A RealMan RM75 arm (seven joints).
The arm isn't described. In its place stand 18 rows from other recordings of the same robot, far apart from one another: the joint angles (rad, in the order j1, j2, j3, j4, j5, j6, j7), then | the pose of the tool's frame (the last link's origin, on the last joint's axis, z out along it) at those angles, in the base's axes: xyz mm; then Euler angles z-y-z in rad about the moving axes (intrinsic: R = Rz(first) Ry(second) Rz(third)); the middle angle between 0 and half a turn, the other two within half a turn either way.
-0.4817 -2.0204 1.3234 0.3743 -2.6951 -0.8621 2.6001 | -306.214 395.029 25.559 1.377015 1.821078 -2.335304
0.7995 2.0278 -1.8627 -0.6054 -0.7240 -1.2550 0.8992 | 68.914 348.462 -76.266 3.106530 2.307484 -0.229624
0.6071 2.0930 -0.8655 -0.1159 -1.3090 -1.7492 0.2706 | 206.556 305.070 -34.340 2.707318 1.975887 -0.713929
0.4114 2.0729 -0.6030 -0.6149 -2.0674 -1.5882 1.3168 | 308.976 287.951 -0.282 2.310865 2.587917 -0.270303
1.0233 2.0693 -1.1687 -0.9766 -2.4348 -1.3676 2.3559 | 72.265 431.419 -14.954 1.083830 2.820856 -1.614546
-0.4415 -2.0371 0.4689 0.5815 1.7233 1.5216 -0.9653 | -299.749 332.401 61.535 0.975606 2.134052 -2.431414
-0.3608 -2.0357 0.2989 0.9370 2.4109 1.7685 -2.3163 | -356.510 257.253 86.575 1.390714 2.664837 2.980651
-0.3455 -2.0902 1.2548 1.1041 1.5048 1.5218 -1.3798 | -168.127 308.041 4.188 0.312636 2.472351 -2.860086
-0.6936 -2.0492 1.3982 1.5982 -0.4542 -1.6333 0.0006 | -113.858 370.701 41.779 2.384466 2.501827 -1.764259
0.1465 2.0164 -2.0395 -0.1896 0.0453 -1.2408 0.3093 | 373.818 222.128 -36.652 1.772333 2.014317 -0.825271
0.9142 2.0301 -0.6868 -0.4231 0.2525 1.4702 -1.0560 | 265.221 353.823 -33.119 -0.425256 2.786256 -2.700486
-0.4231 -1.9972 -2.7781 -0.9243 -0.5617 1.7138 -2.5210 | -364.130 272.421 89.876 1.812851 2.787421 -3.049590
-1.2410 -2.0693 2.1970 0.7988 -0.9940 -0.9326 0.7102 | -41.970 367.349 -157.591 2.608920 2.668794 -0.371159
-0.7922 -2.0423 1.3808 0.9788 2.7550 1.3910 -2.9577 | -208.487 396.873 -11.137 2.813684 2.455825 -1.426320
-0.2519 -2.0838 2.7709 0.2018 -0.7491 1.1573 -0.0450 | -336.619 228.531 -96.528 1.318152 2.128629 -2.203738
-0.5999 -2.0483 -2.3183 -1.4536 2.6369 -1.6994 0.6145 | -221.954 364.717 116.550 2.246056 2.567818 -1.907256
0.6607 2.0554 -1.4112 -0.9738 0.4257 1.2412 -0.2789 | 247.431 381.775 -22.891 0.411084 2.479316 -1.660104
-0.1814 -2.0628 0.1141 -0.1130 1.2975 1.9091 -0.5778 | -342.881 197.103 44.236 1.201459 1.260470 -2.695024
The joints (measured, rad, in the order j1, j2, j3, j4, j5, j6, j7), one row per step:
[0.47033, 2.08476, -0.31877, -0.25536, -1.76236, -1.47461, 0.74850]
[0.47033, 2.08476, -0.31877, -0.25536, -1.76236, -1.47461, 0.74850]
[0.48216, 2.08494, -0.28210, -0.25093, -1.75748, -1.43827, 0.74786]
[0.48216, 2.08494, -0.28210, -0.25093, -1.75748, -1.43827, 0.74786]
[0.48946, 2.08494, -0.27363, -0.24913, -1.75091, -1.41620, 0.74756]
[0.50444, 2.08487, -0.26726, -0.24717, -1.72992, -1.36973, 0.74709]
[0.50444, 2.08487, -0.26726, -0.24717, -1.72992, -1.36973, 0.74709]
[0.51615, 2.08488, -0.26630, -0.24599, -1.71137, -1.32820, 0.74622]
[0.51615, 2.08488, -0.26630, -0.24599, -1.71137, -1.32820, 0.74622]
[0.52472, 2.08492, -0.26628, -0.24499, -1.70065, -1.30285, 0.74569]
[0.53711, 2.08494, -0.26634, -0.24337, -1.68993, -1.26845, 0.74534]
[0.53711, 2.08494, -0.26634, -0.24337, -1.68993, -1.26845, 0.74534]
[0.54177, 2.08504, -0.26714, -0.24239, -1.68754, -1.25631, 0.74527]
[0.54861, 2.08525, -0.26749, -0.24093, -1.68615, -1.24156, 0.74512]
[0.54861, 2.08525, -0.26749, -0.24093, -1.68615, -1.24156, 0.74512]
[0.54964, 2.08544, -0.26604, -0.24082, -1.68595, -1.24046, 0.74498]
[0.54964, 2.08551, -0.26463, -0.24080, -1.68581, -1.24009, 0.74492]
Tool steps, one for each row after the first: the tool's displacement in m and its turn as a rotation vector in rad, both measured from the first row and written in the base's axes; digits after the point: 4 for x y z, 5 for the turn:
[0.0000, 0.0000, 0.0000, 0.00000, 0.00000, 0.00000]
[0.0027, 0.0073, 0.0031, 0.03114, 0.00194, -0.03974]
[0.0027, 0.0073, 0.0031, 0.03114, 0.00194, -0.03974]
[0.0036, 0.0114, 0.0039, 0.04254, -0.00087, -0.05790]
[0.0050, 0.0200, 0.0056, 0.06406, -0.00838, -0.09280]
[0.0050, 0.0200, 0.0056, 0.06406, -0.00838, -0.09280]
[0.0066, 0.0268, 0.0067, 0.07956, -0.01723, -0.12325]
[0.0066, 0.0268, 0.0067, 0.07956, -0.01723, -0.12325]
[0.0070, 0.0312, 0.0071, 0.08772, -0.02264, -0.14018]
[0.0073, 0.0371, 0.0073, 0.09532, -0.03144, -0.16153]
[0.0073, 0.0371, 0.0073, 0.09532, -0.03144, -0.16153]
[0.0072, 0.0391, 0.0069, 0.09603, -0.03528, -0.16810]
[0.0066, 0.0417, 0.0063, 0.09602, -0.04028, -0.17479]
[0.0066, 0.0417, 0.0063, 0.09602, -0.04028, -0.17479]
[0.0065, 0.0421, 0.0063, 0.09707, -0.03981, -0.17553]
[0.0066, 0.0421, 0.0065, 0.09812, -0.03918, -0.17663]

